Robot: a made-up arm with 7 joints. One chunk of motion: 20 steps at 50 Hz.
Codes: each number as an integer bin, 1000 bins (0 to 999) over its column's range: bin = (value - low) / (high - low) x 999, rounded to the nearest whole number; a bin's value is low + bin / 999 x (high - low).
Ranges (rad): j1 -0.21..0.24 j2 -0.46..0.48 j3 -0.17..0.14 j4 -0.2..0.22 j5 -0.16..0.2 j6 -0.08..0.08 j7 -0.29..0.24
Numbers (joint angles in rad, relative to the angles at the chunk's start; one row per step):
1: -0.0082 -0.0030 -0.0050 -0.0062 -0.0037 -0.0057 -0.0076
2: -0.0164 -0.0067 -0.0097 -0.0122 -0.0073 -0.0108 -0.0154
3: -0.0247 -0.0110 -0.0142 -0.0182 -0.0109 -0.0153 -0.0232
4: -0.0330 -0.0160 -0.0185 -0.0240 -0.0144 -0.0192 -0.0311
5: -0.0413 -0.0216 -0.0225 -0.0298 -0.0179 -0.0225 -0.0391
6: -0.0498 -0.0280 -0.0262 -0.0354 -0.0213 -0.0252 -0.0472
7: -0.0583 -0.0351 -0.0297 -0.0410 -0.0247 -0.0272 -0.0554
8: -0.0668 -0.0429 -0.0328 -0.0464 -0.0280 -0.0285 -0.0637
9: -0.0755 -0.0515 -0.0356 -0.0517 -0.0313 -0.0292 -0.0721
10: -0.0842 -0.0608 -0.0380 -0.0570 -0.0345 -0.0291 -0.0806
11: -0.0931 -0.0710 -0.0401 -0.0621 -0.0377 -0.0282 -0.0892
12: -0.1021 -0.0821 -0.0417 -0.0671 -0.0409 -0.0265 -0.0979
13: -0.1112 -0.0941 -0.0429 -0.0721 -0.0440 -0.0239 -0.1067
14: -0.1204 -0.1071 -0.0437 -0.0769 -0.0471 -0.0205 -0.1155
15: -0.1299 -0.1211 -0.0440 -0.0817 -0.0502 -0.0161 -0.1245
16: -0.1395 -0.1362 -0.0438 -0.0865 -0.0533 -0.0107 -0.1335
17: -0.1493 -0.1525 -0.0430 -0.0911 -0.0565 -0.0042 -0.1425
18: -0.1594 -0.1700 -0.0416 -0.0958 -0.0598 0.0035 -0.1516
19: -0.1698 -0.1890 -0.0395 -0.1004 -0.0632 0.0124 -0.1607
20: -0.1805 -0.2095 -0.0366 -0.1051 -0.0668 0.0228 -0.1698
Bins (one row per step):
1: 448 486 532 461 434 464 532
2: 430 482 517 447 424 432 518
3: 411 477 502 432 414 404 503
4: 393 472 488 419 404 380 488
5: 375 466 475 405 394 359 473
6: 356 459 463 392 385 342 458
7: 337 452 452 378 375 330 442
8: 318 443 442 365 366 322 427
9: 299 434 433 353 357 317 411
10: 279 424 425 340 348 318 395
11: 260 413 419 328 339 323 378
12: 240 402 413 316 331 334 362
13: 219 389 410 304 322 350 346
14: 199 375 407 293 313 372 329
15: 178 360 406 281 305 399 312
16: 157 344 407 270 296 433 295
17: 135 327 409 259 287 473 278
18: 112 308 414 248 278 521 261
19: 89 288 421 237 269 577 244
20: 65 266 430 226 259 642 227

